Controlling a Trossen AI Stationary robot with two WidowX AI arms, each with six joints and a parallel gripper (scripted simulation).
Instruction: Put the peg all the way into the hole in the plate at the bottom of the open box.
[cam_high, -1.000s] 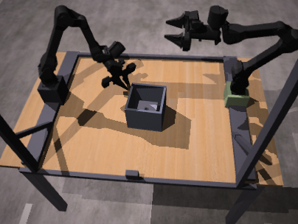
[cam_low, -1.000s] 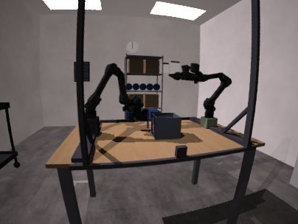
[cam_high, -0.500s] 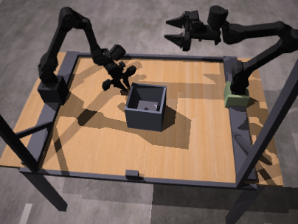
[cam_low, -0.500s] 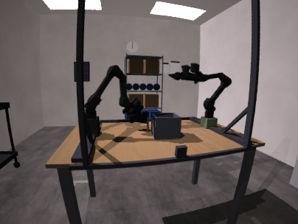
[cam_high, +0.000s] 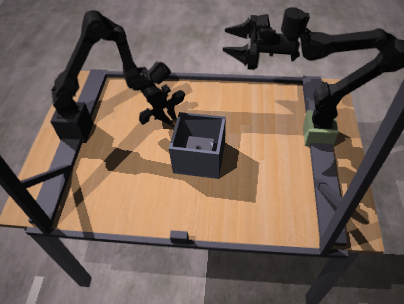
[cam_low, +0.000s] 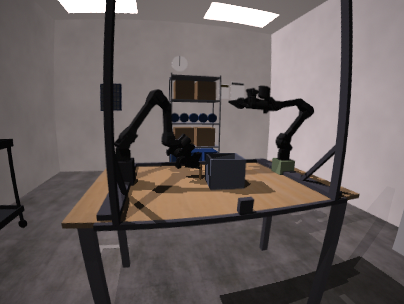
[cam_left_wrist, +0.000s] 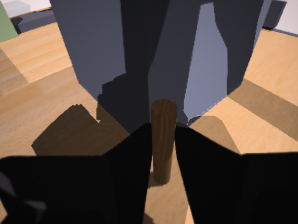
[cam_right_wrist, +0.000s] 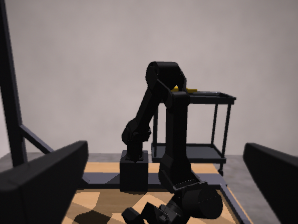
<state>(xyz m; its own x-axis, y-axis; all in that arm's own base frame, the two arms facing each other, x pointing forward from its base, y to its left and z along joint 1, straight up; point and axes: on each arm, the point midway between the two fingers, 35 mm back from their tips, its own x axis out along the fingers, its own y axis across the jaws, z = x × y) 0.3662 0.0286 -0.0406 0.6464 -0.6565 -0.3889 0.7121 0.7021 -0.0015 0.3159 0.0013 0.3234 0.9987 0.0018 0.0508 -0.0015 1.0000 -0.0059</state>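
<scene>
My left hand is 2 cm past the wooden peg, 2 cm to the left of it and 3 cm above it. Also, from my left hand: pale plate: 12 cm behind, 11 cm to the right, 3 cm below.
</scene>
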